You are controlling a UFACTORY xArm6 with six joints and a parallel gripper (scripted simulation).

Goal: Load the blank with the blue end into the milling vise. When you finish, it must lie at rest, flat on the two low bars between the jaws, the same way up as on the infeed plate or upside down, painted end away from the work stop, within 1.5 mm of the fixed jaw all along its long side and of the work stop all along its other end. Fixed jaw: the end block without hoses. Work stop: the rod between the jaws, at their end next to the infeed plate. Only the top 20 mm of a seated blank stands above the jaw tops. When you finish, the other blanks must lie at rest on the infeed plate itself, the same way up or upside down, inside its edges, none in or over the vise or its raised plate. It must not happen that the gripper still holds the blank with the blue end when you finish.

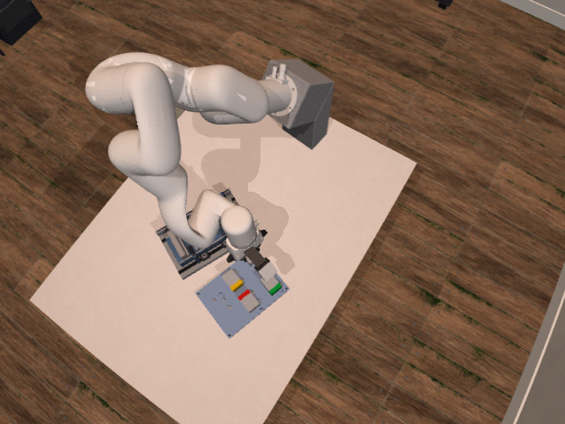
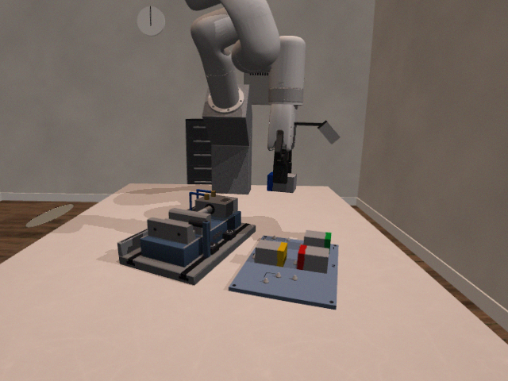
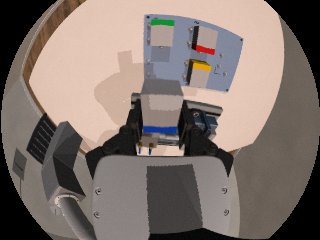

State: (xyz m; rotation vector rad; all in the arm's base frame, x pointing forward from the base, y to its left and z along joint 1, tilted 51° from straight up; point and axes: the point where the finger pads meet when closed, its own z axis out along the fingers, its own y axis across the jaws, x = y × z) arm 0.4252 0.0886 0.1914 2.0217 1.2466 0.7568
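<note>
My gripper is now 260 mm to the left of the fixed jaw, 110 mm above it and 20 mm short of it. From my hand the other things lie so: yellow-ended blank 160 mm below, 70 mm ahead, 50 mm to the right; then blue-ended blank 20 mm below; then green-ended blank 160 mm below, 70 mm to the left, 50 mm ahead.
</note>
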